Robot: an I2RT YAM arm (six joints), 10 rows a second.
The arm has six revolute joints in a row. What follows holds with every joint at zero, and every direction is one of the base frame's. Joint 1 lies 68 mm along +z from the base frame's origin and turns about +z. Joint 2 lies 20 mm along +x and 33.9 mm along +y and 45.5 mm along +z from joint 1 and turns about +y. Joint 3 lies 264 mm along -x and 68.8 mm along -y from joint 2 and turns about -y. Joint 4 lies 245 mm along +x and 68.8 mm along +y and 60 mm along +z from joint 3 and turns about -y. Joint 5 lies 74 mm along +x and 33.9 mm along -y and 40.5 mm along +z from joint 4 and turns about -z. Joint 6 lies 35.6 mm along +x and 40.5 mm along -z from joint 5 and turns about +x. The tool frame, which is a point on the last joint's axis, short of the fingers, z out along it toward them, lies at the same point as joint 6; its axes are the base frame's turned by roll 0, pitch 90 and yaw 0 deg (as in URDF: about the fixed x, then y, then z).
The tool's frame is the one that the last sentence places.
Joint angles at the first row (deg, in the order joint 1, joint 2, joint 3, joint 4, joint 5, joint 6):
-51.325, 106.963, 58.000, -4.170, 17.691, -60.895
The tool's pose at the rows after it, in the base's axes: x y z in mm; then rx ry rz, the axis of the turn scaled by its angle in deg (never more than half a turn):
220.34 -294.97 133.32 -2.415 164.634 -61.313
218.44 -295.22 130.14 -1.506 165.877 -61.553
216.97 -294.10 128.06 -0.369 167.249 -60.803
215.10 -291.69 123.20 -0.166 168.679 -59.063
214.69 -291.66 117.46 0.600 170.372 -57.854
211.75 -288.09 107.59 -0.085 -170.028 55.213
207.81 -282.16 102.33 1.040 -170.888 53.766
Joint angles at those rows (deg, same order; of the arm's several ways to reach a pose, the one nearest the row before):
-51.329, 107.257, 58.127, -4.316, 20.185, -59.738
-51.492, 107.660, 57.997, -4.594, 21.205, -59.440
-51.504, 107.830, 58.024, -5.812, 21.856, -58.594
-51.504, 108.171, 57.625, -6.752, 21.794, -58.082
-51.504, 109.206, 57.916, -7.744, 22.320, -57.356
-51.504, 110.114, 56.915, -7.888, 22.450, -57.305
-51.505, 109.688, 54.951, -6.957, 21.394, -57.656

